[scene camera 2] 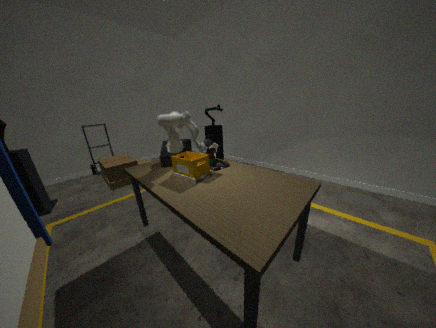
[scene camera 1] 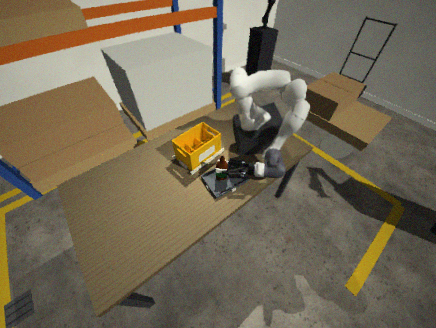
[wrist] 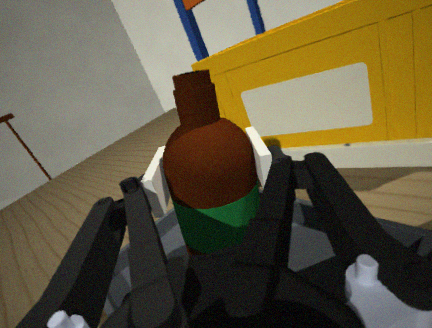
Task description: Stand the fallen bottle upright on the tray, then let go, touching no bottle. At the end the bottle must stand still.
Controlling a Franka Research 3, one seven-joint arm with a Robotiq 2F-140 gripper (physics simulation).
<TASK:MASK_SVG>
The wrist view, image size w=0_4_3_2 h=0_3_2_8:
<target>gripper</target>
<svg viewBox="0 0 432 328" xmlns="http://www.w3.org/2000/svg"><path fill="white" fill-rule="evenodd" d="M432 264L385 232L323 153L309 153L304 156L304 160L294 161L291 156L285 155L278 146L266 147L252 126L245 128L245 131L253 147L256 173L262 185L263 193L255 219L251 218L248 222L242 244L225 247L206 255L182 255L167 260L153 215L155 218L165 216L170 199L170 192L162 164L165 146L159 147L145 174L142 174L139 178L135 176L126 178L119 183L124 198L114 201L112 197L105 197L99 199L93 205L43 295L15 328L98 328L126 226L128 227L130 249L127 253L132 292L130 297L100 328L432 328ZM295 189L307 190L307 194L345 275L347 303L343 303L288 268L294 201L296 201Z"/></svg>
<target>brown bottle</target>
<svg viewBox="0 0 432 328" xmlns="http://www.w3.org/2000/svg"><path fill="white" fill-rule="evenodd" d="M209 69L172 76L175 86L173 95L181 125L168 138L162 159L164 175L189 255L206 255L225 247L242 244L248 222L251 218L255 219L260 202L253 147L245 132L238 125L226 118L220 117L215 85L211 83Z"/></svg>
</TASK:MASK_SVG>
